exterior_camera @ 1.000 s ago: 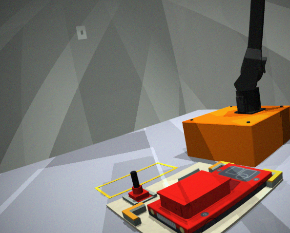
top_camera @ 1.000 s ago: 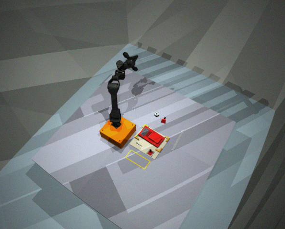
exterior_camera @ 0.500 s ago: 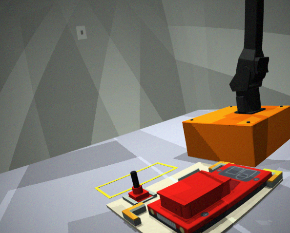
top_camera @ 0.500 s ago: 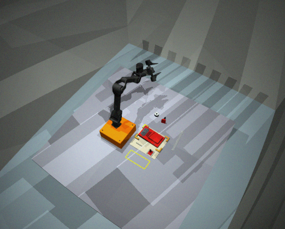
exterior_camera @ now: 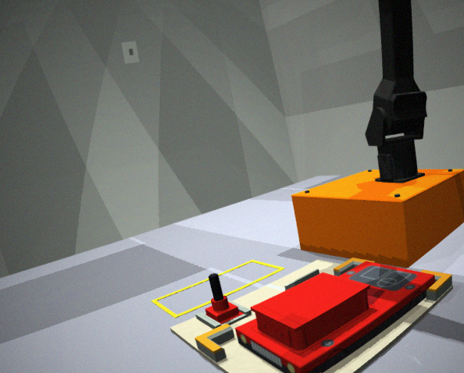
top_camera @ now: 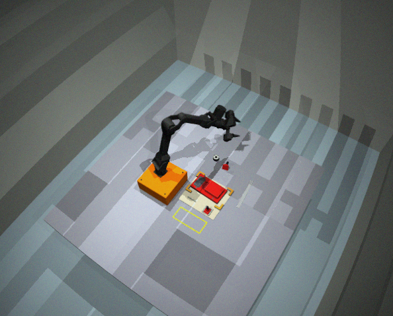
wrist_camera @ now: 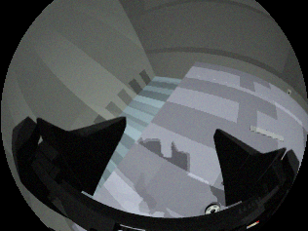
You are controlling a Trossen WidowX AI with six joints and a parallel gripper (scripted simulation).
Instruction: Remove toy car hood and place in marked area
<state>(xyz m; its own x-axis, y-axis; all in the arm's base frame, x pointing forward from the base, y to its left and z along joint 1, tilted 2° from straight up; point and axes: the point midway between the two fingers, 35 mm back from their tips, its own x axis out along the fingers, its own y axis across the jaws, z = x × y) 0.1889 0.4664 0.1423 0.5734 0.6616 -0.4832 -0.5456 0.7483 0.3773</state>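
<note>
Right now the hood is 10 cm ahead of my gripper tip, 35 cm to the right of it and 18 cm below it. The rest, counted from my gripper tip: grey engine block 10 cm ahead, 34 cm to the right, 19 cm below; then grey strip 24 cm ahead, 22 cm to the right, 22 cm below.
</note>
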